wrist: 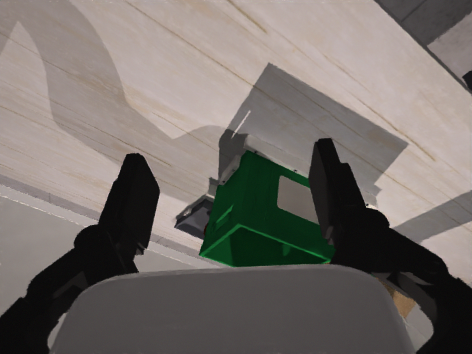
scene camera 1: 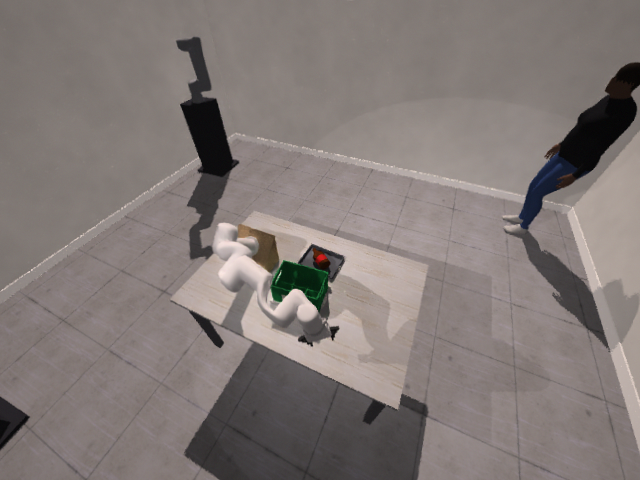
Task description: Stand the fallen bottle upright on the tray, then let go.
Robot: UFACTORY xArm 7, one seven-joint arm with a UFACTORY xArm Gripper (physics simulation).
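Frame: origin at the arm's base, x back, y right, z up, level; metres.
Where they show: gripper, fingertip midpoint: (wrist: 230,165) (scene camera 1: 322,340); arm's base at its link origin: (scene camera 1: 250,246).
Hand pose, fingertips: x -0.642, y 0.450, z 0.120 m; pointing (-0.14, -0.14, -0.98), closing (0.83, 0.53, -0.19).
Note:
Each offset is from my fingertips to the top centre of the thing. "pt": to the spot under its first point. Level surfaces: height alone.
A red and brown bottle @[dy -0.599, dx +0.235, dz -0.191 m] (scene camera 1: 321,258) lies on its side on the dark tray @[pt dy -0.564, dx +0.098, dz -0.265 m] (scene camera 1: 337,270), on the far side of the table from my gripper. In the wrist view the tray @[pt dy -0.621, dx +0.127, dz -0.264 m] (wrist: 194,220) shows in part beside the green crate, and the bottle is almost wholly hidden there behind the crate. My gripper (scene camera 1: 319,336) (wrist: 230,165) is open with nothing between its fingers. It hangs above the table near its front edge, on the opposite side of the green crate from the tray.
A green crate @[dy -0.315, dx +0.245, dz -0.094 m] (scene camera 1: 284,297) (wrist: 250,195) stands raised on a light support between my gripper and the tray. A brown box (scene camera 1: 264,248) stands by the arm's base at the left of the table @[dz -0.270 m] (scene camera 1: 382,279). A person (scene camera 1: 594,134) stands on the floor at the right.

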